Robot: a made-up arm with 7 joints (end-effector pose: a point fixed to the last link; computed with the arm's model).
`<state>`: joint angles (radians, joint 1 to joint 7).
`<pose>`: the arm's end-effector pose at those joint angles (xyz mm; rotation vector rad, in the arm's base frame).
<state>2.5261 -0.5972 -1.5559 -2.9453 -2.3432 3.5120 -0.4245</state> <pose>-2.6 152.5 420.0 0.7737 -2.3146 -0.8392</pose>
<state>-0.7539 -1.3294 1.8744 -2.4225 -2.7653 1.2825 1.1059</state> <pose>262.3 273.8 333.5 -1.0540 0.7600 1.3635</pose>
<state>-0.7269 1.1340 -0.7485 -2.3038 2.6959 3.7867 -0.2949</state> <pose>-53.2 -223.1 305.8 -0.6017 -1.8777 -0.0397</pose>
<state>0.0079 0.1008 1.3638 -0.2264 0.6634 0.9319 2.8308</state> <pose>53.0 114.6 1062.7 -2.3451 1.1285 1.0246</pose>
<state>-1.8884 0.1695 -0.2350 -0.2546 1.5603 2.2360 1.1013</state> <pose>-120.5 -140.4 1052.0 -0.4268 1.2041 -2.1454</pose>
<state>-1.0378 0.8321 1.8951 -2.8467 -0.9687 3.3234 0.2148</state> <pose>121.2 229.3 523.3 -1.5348 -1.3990 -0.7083</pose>
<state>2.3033 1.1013 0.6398 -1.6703 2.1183 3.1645 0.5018</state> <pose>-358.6 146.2 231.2 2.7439 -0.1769 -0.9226</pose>
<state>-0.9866 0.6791 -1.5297 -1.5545 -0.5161 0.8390 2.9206</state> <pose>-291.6 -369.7 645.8 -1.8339 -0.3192 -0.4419</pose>
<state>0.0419 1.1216 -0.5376 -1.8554 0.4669 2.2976 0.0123</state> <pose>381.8 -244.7 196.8 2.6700 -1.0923 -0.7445</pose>
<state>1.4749 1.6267 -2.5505 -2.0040 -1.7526 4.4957 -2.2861</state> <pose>202.0 171.8 679.1 -1.7692 1.6018 -1.4414</pose>
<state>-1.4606 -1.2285 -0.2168 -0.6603 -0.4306 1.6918 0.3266</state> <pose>-101.0 476.6 872.2 0.0966 -1.1981 1.5805</pose>
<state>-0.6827 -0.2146 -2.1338 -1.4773 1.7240 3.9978 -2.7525</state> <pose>-359.0 -8.1 701.7 0.4494 -1.9150 -1.0186</pose>
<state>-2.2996 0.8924 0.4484 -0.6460 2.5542 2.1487 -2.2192</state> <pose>-328.0 -506.5 603.0 0.3240 -0.5551 1.8924</pose>
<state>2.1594 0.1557 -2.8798 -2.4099 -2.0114 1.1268 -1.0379</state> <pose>270.2 -281.6 479.4 1.0912 0.4323 -2.2052</pose>
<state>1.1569 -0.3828 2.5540 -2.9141 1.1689 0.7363 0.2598</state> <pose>-94.8 -84.6 238.3 0.5106 0.7491 -0.2312</pose>
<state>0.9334 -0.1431 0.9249 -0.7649 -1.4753 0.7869 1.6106</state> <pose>-67.8 216.4 1020.9 -2.2079 1.1716 -1.3641</pose>
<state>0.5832 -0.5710 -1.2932 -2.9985 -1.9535 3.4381 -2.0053</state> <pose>172.6 -15.6 440.2 -0.1677 2.3643 0.5790</pose>
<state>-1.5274 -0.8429 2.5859 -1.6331 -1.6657 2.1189 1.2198</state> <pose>183.8 479.0 311.8 1.3515 1.1101 1.4831</pose>
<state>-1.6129 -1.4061 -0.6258 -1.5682 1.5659 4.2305 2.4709</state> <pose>-200.9 259.8 716.4 0.6576 -1.6311 -0.6703</pose>
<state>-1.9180 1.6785 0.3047 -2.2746 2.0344 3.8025 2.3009</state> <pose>14.3 -45.3 146.5 -2.0329 -0.4565 -0.1175</pose>
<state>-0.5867 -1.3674 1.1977 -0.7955 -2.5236 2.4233 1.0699</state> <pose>-228.7 520.8 627.2 -1.1239 0.1073 1.9427</pose>
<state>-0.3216 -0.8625 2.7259 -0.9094 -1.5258 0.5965 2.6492</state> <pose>-462.2 354.1 584.4 -1.2067 0.8905 -1.6534</pose>
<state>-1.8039 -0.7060 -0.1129 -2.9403 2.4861 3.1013 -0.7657</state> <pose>-100.3 -137.9 437.7 0.6821 2.7065 -1.4186</pose>
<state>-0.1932 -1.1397 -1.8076 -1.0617 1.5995 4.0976 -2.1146</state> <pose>-451.0 -142.3 521.6 -0.0740 -2.3954 0.2853</pose>
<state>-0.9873 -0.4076 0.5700 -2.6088 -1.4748 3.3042 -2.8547</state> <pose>285.3 -28.0 509.2 -1.0712 2.1857 -0.8834</pose>
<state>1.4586 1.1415 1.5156 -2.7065 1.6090 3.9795 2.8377</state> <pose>-217.3 58.6 385.5 1.7468 -2.1985 0.0346</pose>
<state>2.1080 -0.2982 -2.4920 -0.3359 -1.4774 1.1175 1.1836</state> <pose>190.0 -234.5 1013.3 0.5164 -2.2368 0.8092</pose>
